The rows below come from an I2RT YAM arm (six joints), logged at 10 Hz.
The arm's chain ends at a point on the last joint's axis. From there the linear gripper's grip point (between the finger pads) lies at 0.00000 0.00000 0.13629 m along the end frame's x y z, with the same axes.
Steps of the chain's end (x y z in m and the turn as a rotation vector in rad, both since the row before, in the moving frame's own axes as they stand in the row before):
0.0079 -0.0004 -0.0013 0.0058 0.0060 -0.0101
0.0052 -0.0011 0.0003 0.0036 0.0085 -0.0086
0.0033 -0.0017 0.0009 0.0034 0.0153 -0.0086
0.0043 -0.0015 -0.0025 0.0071 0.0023 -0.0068
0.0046 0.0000 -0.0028 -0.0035 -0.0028 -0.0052
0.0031 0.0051 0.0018 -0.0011 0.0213 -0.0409
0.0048 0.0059 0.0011 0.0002 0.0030 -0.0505
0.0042 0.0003 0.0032 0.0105 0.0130 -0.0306
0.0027 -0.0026 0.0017 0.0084 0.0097 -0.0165
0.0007 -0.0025 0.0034 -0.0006 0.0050 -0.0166
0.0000 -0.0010 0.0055 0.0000 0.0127 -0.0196
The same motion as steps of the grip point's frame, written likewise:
0.0087 -0.0012 -0.0013 0.0058 0.0060 -0.0101
0.0064 -0.0016 0.0003 0.0036 0.0085 -0.0086
0.0054 -0.0022 0.0009 0.0034 0.0153 -0.0086
0.0046 -0.0025 -0.0025 0.0071 0.0023 -0.0068
0.0042 0.0005 -0.0028 -0.0035 -0.0028 -0.0052
0.0060 0.0052 0.0018 -0.0011 0.0213 -0.0409
0.0052 0.0059 0.0011 0.0002 0.0030 -0.0505
0.0059 -0.0012 0.0032 0.0105 0.0130 -0.0306
0.0040 -0.0038 0.0017 0.0084 0.0097 -0.0165
0.0014 -0.0024 0.0034 -0.0006 0.0050 -0.0166
0.0017 -0.0010 0.0055 0.0000 0.0127 -0.0196

